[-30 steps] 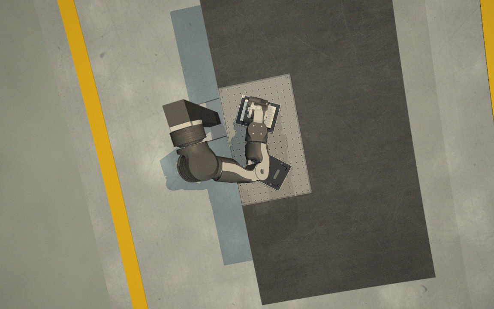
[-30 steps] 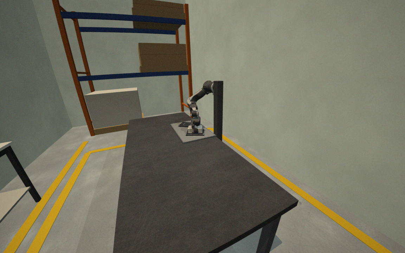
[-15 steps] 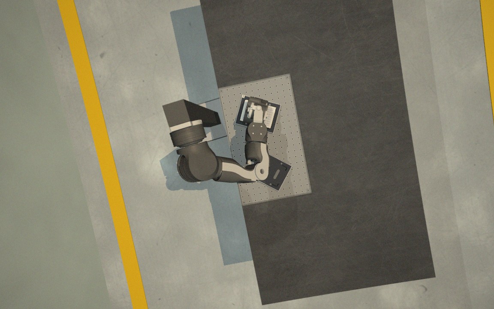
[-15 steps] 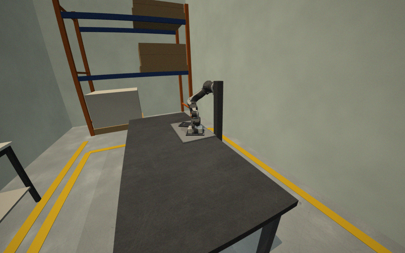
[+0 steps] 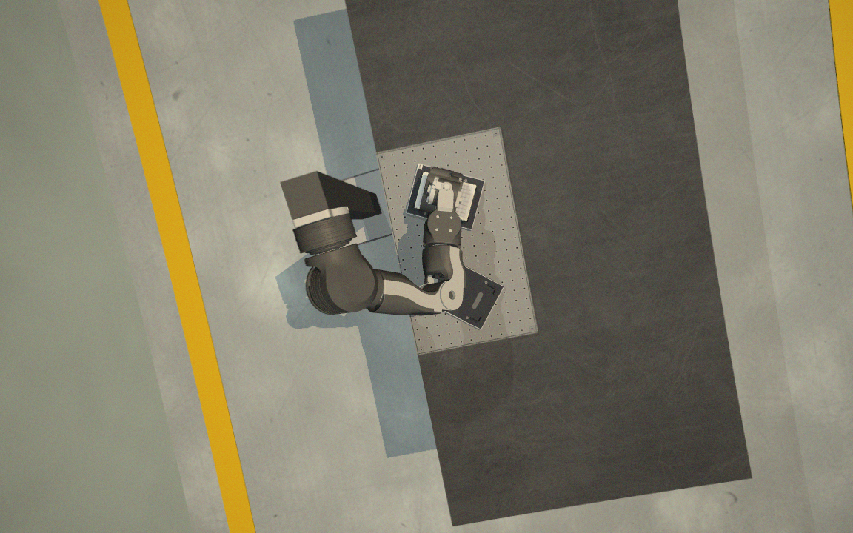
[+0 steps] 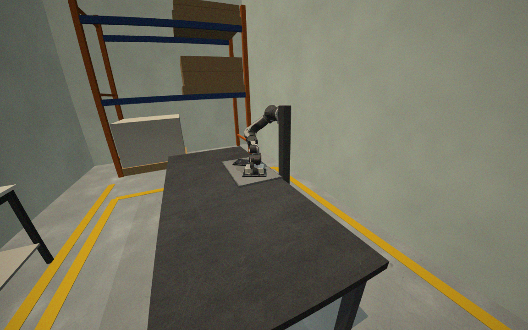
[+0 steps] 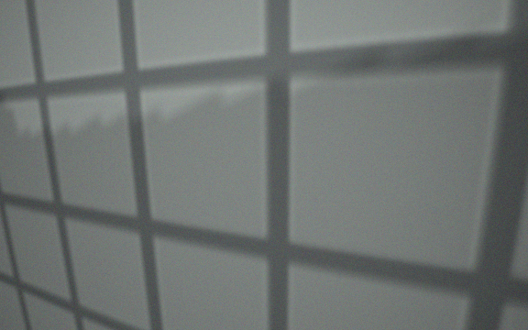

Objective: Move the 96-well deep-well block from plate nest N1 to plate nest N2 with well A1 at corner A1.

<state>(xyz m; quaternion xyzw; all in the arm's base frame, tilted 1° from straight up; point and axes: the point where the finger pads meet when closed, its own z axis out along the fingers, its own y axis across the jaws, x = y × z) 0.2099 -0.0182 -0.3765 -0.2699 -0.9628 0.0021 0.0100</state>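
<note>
My hand is 20 mm below the cream 96-well deep-well block. The rest, counted from my hand: A1 corner mark 40 mm behind, 140 mm to the right, 10 mm below.
</note>
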